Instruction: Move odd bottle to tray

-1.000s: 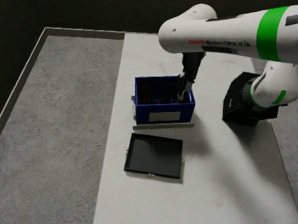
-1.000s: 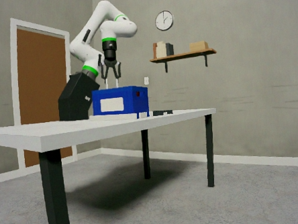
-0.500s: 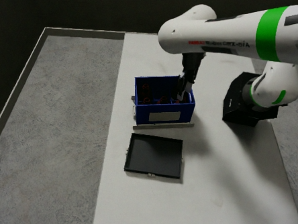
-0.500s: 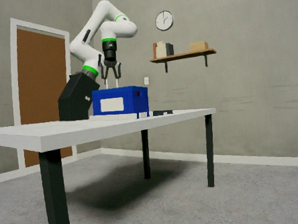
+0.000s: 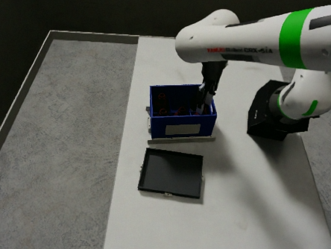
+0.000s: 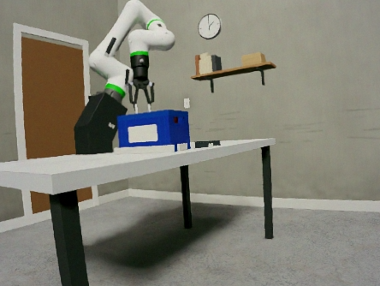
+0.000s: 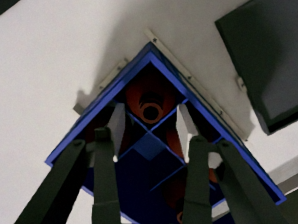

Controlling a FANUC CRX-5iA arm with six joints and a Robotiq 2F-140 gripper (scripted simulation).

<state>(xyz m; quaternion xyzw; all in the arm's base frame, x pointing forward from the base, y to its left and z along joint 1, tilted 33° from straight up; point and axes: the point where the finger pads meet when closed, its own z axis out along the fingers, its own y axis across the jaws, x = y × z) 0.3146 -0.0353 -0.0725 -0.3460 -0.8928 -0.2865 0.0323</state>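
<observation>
Now: the crate 110 mm below my hand, 90 mm ahead of it and 40 mm to the right of it. From my hand the other things lie so: dark tray: 230 mm to the left, 190 mm below, 130 mm ahead.
</observation>
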